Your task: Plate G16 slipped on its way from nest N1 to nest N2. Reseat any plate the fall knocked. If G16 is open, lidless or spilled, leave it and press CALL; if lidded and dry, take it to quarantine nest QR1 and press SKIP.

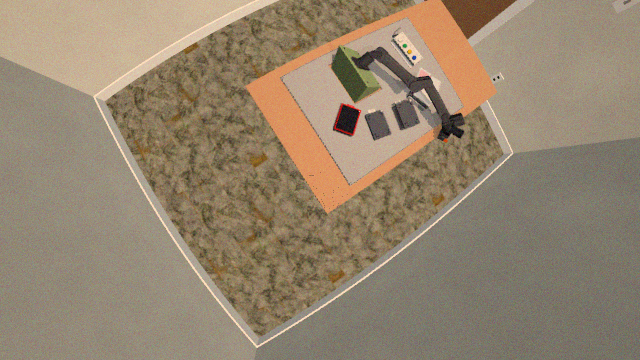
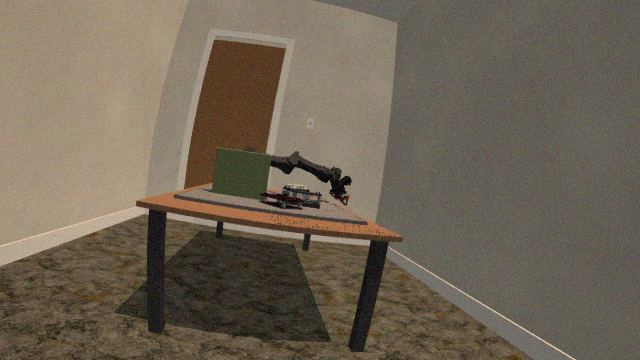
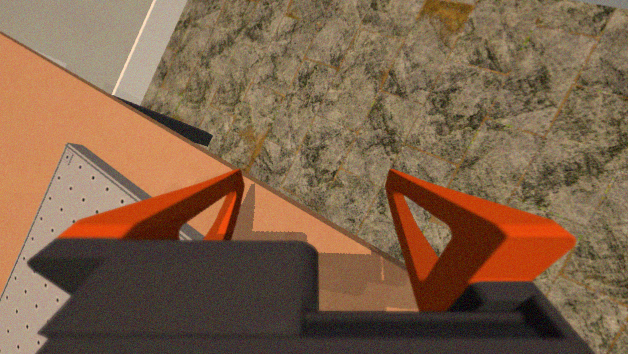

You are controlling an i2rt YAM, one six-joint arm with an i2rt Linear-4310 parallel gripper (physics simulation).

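Places are measured from the arm's base along level axes (x ahead, y left, z up), in centimetres.
Where they show: gripper, between the fingertips: [image 2: 341, 202] [image 3: 314, 177]; arm's base, origin of its link: [image 1: 360, 64] [image 2: 240, 168].
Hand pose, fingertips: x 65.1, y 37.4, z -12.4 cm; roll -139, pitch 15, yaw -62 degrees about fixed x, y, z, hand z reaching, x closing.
Observation:
Things, the pixels of their centre, and the offset from my fingertips. "spot": a spot on its surface instead. Level surfaces: height alone.
- red-rimmed black nest, middle of its body: [image 2: 281, 200] [image 1: 347, 120] dy -58.5, dx -42.9, dz +1.5 cm
- narrow dark-edged piece, a spot on its surface: [image 1: 418, 100] spot: dy -10.7, dx -30.4, dz +4.7 cm
- button box, a spot on its surface: [image 1: 408, 50] spot: dy +3.3, dx -61.8, dz +6.0 cm
- perforated grey board, height of its surface: dz -0.8 cm
- white patch, a spot on its surface: [image 1: 431, 78] spot: dy +13.3, dx -38.8, dz -0.3 cm
- orange table, height of its surface: dz -2.1 cm
My gripper [image 1: 445, 140] [image 2: 340, 198] [image 3: 314, 177] is open with nothing between its orange fingers; it hangs in the air over the long table edge. Two dark grey rectangular pieces [image 1: 377, 125] [image 1: 405, 114] stand side by side on the grey board. A red-rimmed black nest [image 1: 347, 120] lies beyond them. A narrow dark-edged piece [image 1: 418, 100] lies in shadow near the arm; whether it is a plate cannot be told. The button box [image 1: 407, 49] has green, yellow and blue buttons. Labels, lids and any spill are too small to read, so I cannot tell which piece is G16.
A green upright block [image 1: 354, 75] [image 2: 241, 172] stands on the perforated grey board [image 1: 320, 80] [image 2: 200, 196] [image 3: 65, 200] near the arm's base. A pink and white patch [image 1: 431, 78] shows beside the arm. The orange table [image 1: 295, 145] [image 2: 165, 202] [image 3: 45, 110] ends beneath the gripper, with floor beyond.

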